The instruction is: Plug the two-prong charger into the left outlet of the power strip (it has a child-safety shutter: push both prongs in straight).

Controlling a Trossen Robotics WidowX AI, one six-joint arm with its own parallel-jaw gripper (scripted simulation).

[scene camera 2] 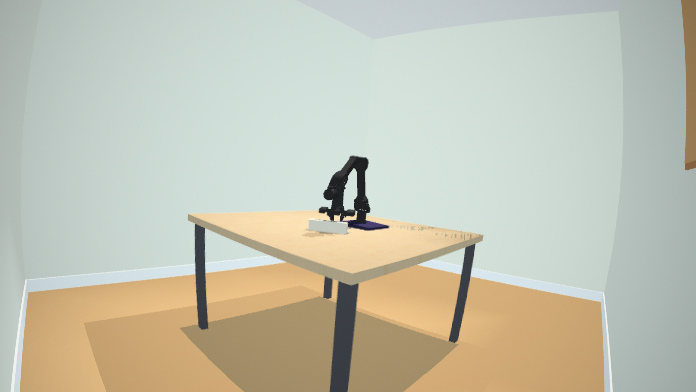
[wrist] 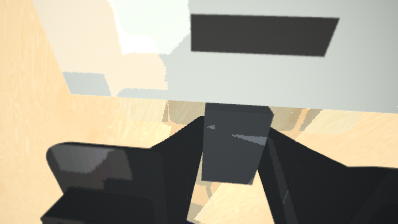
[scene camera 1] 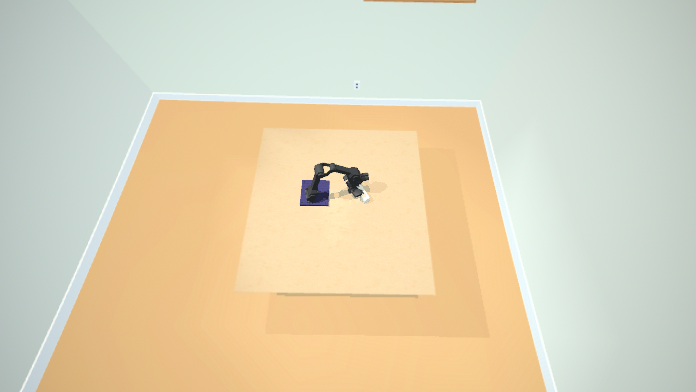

Observation:
The pictures show: my gripper and a two-prong charger.

